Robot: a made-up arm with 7 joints.
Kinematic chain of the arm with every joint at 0, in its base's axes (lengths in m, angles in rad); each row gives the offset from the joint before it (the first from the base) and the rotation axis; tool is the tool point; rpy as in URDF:
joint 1: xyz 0 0 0.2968 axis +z
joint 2: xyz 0 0 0 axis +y
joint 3: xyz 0 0 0.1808 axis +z
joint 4: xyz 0.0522 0 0 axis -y
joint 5: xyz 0.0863 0 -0.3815 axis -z
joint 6: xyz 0 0 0 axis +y
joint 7: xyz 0.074 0 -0.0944 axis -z
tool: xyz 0 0 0 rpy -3.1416 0 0
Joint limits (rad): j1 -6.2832..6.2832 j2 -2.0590..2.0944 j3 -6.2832..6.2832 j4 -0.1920..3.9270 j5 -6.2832..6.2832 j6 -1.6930..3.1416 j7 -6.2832..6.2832
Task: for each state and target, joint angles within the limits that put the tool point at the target. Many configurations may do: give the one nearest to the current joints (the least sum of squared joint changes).
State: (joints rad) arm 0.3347 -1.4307 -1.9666 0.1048 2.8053 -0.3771 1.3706
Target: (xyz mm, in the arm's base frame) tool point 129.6 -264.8 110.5
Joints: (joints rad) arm -0.0431 -1.2545 -1.9171 0.5900 2.7733 -0.3841 1.3706
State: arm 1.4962 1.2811 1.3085 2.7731 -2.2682 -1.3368 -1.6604
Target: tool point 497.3 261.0 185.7
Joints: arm 0.4699 1.9382 1.4795 3.2347 -2.1794 -0.8640 -1.6604
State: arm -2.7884 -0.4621 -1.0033 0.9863 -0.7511 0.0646 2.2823
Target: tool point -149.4 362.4 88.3
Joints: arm -3.1295 0.1369 -1.2028 0.5231 -0.7328 0.2877 2.2823
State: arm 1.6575 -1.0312 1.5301 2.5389 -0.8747 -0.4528 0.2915
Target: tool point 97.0 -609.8 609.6
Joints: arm 1.9956 -1.0339 1.5511 2.6584 -0.7208 0.1495 0.2915
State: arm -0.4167 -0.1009 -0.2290 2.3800 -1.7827 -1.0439 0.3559
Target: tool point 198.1 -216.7 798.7
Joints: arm -0.6708 -0.0648 -0.5114 2.2935 -1.7935 -0.8544 0.3559
